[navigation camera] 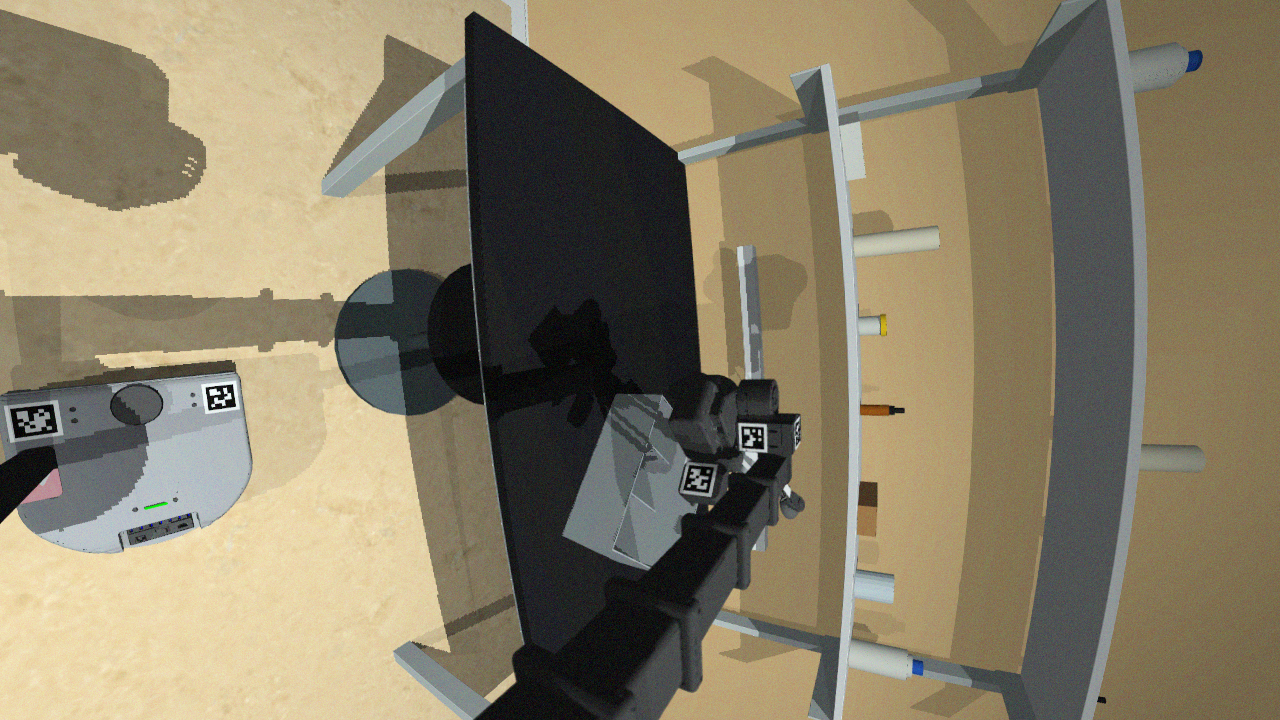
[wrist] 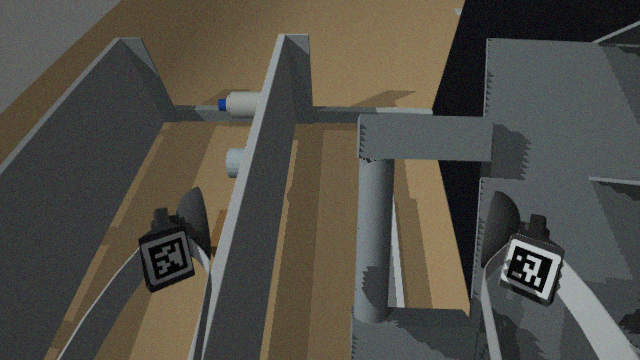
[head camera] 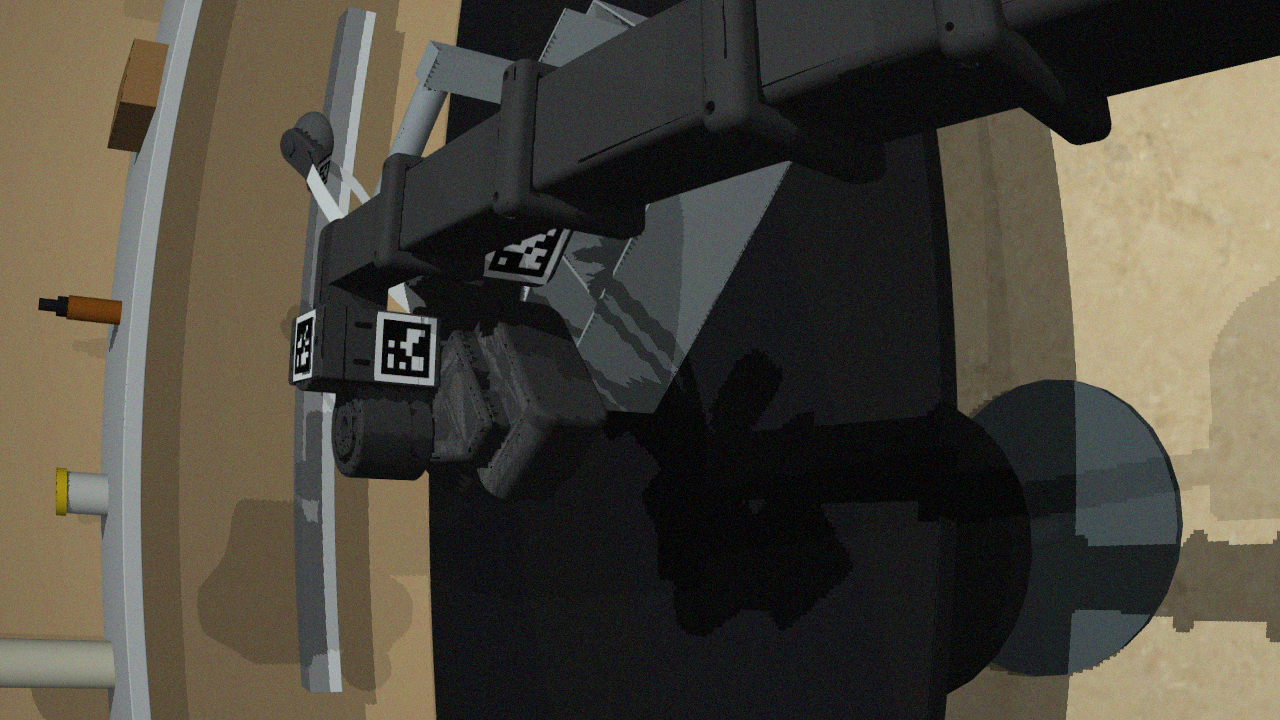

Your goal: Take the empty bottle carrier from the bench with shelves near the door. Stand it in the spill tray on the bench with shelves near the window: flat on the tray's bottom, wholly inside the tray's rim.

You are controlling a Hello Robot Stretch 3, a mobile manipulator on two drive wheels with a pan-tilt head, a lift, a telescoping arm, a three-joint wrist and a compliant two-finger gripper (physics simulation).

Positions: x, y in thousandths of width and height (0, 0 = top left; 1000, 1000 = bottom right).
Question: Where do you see the gripper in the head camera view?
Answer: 318, 199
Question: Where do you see the gripper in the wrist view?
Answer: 537, 599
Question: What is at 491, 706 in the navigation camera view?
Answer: A grey bottle carrier.
